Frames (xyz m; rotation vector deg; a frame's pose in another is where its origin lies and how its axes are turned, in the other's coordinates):
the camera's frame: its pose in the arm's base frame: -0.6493 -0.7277 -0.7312 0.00 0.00 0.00
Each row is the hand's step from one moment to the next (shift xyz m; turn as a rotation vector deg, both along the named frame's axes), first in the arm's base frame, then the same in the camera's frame.
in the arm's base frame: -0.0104 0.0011 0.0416 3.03 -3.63 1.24
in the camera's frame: -0.0104 0.0011 0.0416 3.03 -3.63 1.24
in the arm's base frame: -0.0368 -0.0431 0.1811 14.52 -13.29 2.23
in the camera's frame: -0.0368 -0.0431 0.1811 14.52 -13.29 2.23
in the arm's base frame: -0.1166 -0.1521 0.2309 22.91 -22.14 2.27
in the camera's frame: -0.1166 -0.1521 0.2309 22.91 -22.14 2.27
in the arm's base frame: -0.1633 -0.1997 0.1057 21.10 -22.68 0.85
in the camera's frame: -0.1633 -0.1997 0.1057 21.10 -22.68 0.85
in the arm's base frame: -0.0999 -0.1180 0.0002 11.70 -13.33 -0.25
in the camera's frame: -0.0999 -0.1180 0.0002 11.70 -13.33 -0.25
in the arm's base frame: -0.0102 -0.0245 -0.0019 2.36 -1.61 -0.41
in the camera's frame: -0.0102 -0.0245 -0.0019 2.36 -1.61 -0.41
